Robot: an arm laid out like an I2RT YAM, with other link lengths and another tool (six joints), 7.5 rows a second.
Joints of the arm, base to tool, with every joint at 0 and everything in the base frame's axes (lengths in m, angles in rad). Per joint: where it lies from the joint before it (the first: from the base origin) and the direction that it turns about. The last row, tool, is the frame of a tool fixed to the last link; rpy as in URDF.
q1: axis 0 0 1 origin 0 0 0.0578
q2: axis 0 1 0 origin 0.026 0.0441 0.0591
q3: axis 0 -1 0 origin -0.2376 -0.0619 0
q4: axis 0 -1 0 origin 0.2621 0.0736 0.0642
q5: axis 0 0 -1 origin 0.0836 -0.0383 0.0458
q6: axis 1 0 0 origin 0.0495 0 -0.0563
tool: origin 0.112 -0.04 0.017 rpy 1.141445 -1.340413 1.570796
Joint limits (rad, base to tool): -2.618..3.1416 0..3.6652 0..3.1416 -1.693..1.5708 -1.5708..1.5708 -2.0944..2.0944
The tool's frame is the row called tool.
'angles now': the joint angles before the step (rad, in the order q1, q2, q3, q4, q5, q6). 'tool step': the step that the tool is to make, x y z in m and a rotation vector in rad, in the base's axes. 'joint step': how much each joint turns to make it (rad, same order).
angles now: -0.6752 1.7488 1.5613 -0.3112 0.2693 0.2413
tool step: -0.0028 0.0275 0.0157 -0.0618 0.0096 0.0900
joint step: 0.0285 -0.1277 -0.1269 0.0495 -0.0298 -0.0792
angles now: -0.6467 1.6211 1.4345 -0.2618 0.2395 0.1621
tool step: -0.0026 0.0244 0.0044 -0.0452 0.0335 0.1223
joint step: 0.0101 -0.1112 -0.1151 0.0241 -0.0778 -0.1006
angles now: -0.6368 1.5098 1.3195 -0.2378 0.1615 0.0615
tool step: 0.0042 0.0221 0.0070 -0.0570 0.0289 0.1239
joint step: 0.0143 -0.0769 -0.0700 0.0161 -0.0748 -0.1028
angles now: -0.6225 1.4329 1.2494 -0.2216 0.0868 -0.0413
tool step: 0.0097 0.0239 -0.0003 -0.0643 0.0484 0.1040
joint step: 0.0383 -0.0436 -0.0526 0.0128 -0.0289 -0.1000
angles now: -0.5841 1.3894 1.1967 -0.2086 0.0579 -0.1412
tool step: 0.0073 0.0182 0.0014 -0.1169 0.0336 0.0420
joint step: 0.0526 -0.0336 -0.0749 0.0836 0.0532 -0.1050
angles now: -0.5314 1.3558 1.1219 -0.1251 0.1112 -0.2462
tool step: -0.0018 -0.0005 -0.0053 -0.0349 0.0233 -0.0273
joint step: 0.0129 0.0024 -0.0251 0.0283 0.0523 -0.0253
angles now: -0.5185 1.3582 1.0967 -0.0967 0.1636 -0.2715
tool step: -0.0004 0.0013 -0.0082 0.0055 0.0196 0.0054
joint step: 0.0008 0.0007 -0.0146 -0.0035 -0.0025 -0.0063
